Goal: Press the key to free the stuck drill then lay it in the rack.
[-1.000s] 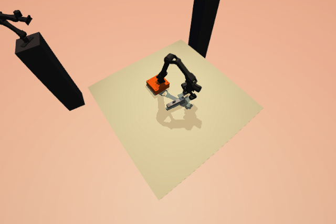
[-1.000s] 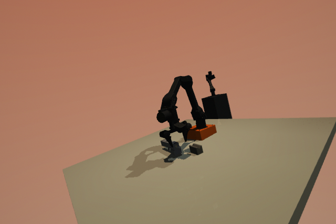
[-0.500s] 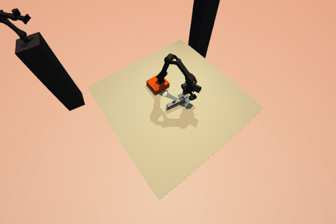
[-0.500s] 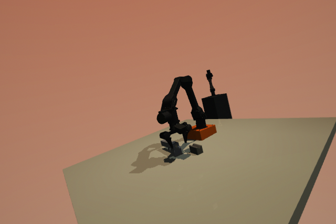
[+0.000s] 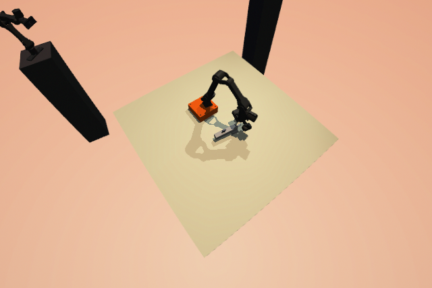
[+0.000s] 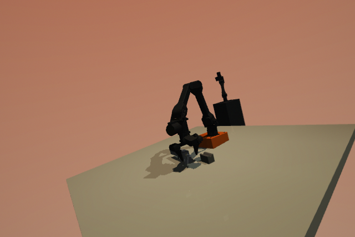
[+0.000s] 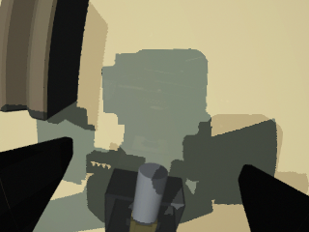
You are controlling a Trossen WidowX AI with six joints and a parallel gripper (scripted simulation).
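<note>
Now: the drill 6 cm to the right of my gripper tip and 1 cm above it. The rest, counted from my gripper tip: light grey holder block: 12 cm to the right; then rack: 8 cm behind, 5 cm to the left, 2 cm below; then dark key: 15 cm to the right, 1 cm above.
</note>
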